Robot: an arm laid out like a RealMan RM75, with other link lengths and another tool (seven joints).
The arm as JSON. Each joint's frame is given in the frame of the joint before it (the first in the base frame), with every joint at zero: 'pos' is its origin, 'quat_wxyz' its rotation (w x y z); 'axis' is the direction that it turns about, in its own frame. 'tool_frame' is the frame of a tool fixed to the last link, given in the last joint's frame.
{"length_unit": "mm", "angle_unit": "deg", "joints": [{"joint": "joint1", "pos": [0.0, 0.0, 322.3], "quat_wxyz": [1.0, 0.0, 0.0, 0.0], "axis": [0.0, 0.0, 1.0]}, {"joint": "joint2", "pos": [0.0, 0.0, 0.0], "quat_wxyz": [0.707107, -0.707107, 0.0, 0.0], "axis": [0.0, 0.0, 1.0]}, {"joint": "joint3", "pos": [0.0, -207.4, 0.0], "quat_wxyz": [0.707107, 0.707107, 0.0, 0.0], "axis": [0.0, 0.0, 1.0]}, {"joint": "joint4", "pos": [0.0, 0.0, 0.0], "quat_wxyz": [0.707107, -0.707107, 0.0, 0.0], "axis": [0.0, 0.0, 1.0]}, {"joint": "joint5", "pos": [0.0, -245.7, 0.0], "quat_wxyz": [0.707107, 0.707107, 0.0, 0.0], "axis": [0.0, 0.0, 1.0]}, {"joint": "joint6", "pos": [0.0, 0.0, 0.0], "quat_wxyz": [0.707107, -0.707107, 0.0, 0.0], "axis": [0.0, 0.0, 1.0]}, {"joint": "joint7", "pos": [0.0, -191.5, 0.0], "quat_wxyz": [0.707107, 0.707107, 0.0, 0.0], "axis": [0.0, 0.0, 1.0]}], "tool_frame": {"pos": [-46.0, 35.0, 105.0], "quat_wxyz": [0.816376, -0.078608, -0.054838, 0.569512]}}
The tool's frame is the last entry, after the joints.
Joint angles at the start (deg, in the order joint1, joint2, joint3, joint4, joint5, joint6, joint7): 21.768, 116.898, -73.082, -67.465, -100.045, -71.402, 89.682
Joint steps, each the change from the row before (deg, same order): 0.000, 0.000, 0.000, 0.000, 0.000, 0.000, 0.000; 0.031, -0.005, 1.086, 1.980, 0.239, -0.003, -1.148; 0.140, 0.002, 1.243, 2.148, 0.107, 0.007, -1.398; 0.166, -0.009, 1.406, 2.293, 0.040, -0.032, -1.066; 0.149, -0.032, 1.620, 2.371, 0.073, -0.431, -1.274; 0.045, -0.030, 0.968, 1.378, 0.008, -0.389, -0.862; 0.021, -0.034, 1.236, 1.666, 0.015, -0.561, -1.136; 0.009, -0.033, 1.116, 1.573, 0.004, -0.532, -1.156; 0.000, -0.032, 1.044, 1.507, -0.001, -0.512, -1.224; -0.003, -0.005, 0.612, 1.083, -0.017, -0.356, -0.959; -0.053, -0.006, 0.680, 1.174, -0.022, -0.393, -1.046; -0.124, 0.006, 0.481, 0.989, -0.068, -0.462, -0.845; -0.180, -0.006, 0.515, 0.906, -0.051, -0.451, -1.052; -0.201, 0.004, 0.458, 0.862, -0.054, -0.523, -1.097
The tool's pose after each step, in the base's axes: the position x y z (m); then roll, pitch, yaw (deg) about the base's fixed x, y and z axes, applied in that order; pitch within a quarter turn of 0, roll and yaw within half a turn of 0. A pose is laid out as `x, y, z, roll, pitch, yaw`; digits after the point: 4 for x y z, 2 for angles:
0.0575, 0.4053, -0.0066, 155.18, 27.59, -81.61
0.0671, 0.4082, -0.0061, 154.83, 27.89, -82.91
0.0774, 0.4112, -0.0058, 154.63, 28.27, -84.04
0.0883, 0.4143, -0.0051, 154.20, 28.57, -85.72
0.0992, 0.4156, -0.0041, 153.61, 28.70, -87.30
0.1055, 0.4154, -0.0038, 153.28, 28.70, -88.09
0.1131, 0.4145, -0.0032, 152.83, 28.69, -89.00
0.1201, 0.4132, -0.0030, 152.44, 28.66, -89.74
0.1265, 0.4115, -0.0030, 152.10, 28.65, -90.32
0.1308, 0.4096, -0.0040, 151.92, 28.54, -90.58
0.1357, 0.4073, -0.0050, 151.71, 28.44, -90.90
0.1398, 0.4041, -0.0066, 151.53, 28.14, -91.18
0.1441, 0.4009, -0.0077, 151.43, 28.00, -91.25
0.1479, 0.3970, -0.0091, 151.34, 27.79, -91.19

